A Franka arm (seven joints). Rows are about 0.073 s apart.
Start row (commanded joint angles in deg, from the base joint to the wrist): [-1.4 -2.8 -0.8 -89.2 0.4 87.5 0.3]
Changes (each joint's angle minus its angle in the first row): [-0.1 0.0 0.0 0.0 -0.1 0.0 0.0]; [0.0 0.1 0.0 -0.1 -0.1 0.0 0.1]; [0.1 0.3 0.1 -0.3 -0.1 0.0 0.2]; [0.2 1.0 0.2 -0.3 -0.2 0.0 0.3]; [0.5 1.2 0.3 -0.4 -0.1 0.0 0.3]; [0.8 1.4 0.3 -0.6 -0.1 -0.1 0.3]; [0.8 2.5 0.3 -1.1 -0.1 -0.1 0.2]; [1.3 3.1 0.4 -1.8 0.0 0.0 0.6]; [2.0 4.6 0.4 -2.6 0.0 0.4 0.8]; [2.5 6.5 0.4 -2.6 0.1 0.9 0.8]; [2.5 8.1 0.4 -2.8 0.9 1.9 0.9]
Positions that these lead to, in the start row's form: [-1.5 -2.8 -0.8 -89.2 0.3 87.5 0.3]; [-1.4 -2.7 -0.8 -89.3 0.3 87.5 0.4]; [-1.3 -2.5 -0.7 -89.5 0.3 87.5 0.5]; [-1.2 -1.8 -0.6 -89.5 0.2 87.5 0.6]; [-0.9 -1.6 -0.5 -89.6 0.3 87.5 0.6]; [-0.6 -1.4 -0.5 -89.8 0.3 87.4 0.6]; [-0.6 -0.3 -0.5 -90.3 0.3 87.4 0.5]; [-0.1 0.3 -0.4 -91.0 0.4 87.5 0.9]; [0.6 1.8 -0.4 -91.8 0.4 87.9 1.1]; [1.1 3.7 -0.4 -91.8 0.5 88.4 1.1]; [1.1 5.3 -0.4 -92.0 1.3 89.4 1.2]
